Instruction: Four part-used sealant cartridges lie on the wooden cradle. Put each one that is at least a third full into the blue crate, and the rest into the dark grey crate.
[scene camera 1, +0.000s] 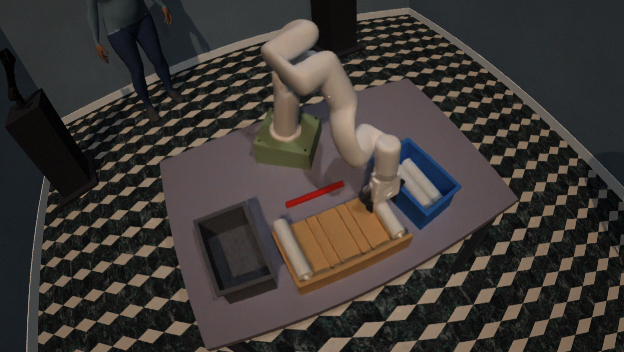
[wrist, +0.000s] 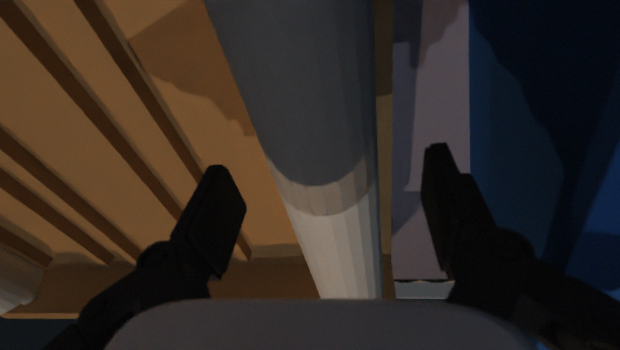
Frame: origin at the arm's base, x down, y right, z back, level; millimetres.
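Seen in the pictures: gripper, fingertip midpoint: (scene camera 1: 381, 204) (wrist: 323, 178); arm's base, link origin: (scene camera 1: 285, 130).
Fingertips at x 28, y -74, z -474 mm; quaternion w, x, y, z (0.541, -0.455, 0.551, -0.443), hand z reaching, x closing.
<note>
Pixels of each thing's top centre, then the offset from my fingertips to it. Level surfaces: height alone.
- blue crate, top centre: (scene camera 1: 417, 173) dy -165, dx -51, dz -9 mm
- dark grey crate, top centre: (scene camera 1: 230, 247) dy +494, dx -51, dz +130 mm
- red bar, top centre: (scene camera 1: 314, 192) dy +127, dx +47, dz +210 mm
- table, surface height: dx +69 mm
My gripper (wrist: 323, 178) is open above the right end of the wooden cradle (scene camera 1: 345, 231) (wrist: 165, 115). A white cartridge (scene camera 1: 390, 220) (wrist: 335, 235) lies on the cradle between the spread fingers, not gripped. Another white cartridge (scene camera 1: 292, 249) (wrist: 17, 280) lies at the cradle's left end. Two white cartridges (scene camera 1: 411, 186) (scene camera 1: 422, 180) lie side by side in the blue crate (scene camera 1: 438, 206) (wrist: 515, 175), right of the cradle. The dark grey crate (scene camera 1: 248, 291) stands left of the cradle with no cartridge showing inside. Fill levels cannot be told from these views.
A red bar (scene camera 1: 315, 194) lies on the table (scene camera 1: 200, 180) behind the cradle. The arm's green base block (scene camera 1: 287, 150) stands at the back of the table. The blue crate's near wall is close beside the right finger. A person (scene camera 1: 135, 40) stands beyond the table.
</note>
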